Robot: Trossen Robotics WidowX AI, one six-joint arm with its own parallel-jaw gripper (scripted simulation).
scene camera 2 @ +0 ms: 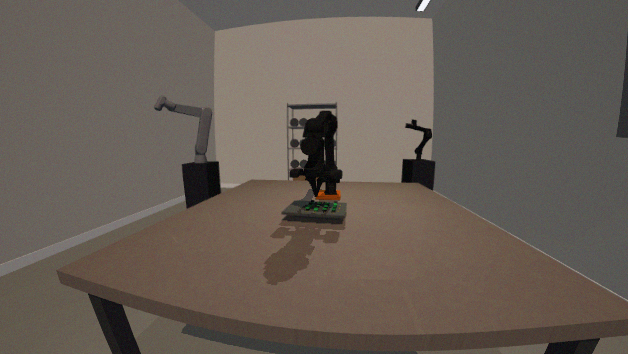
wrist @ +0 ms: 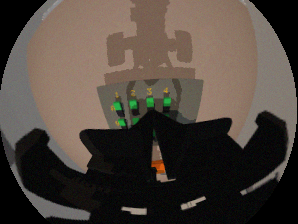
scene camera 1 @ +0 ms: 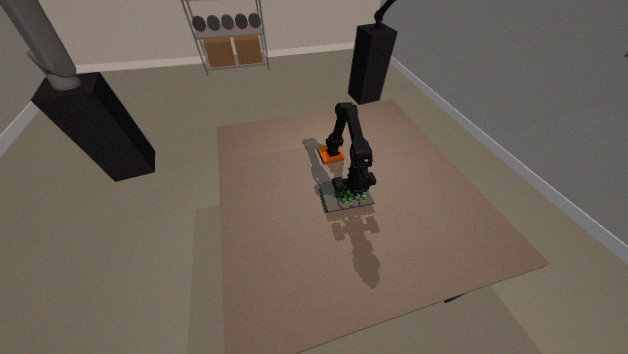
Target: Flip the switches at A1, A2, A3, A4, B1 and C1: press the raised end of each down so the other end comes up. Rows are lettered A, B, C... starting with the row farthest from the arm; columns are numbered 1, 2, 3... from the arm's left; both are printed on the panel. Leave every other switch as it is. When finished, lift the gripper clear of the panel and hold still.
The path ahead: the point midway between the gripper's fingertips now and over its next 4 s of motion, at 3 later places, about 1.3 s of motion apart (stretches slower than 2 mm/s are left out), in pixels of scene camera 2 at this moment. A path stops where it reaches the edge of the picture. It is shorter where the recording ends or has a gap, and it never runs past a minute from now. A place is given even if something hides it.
The gripper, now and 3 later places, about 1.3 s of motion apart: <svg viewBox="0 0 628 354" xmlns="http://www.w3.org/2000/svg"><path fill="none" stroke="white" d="M316 196L307 205L307 207L334 194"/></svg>
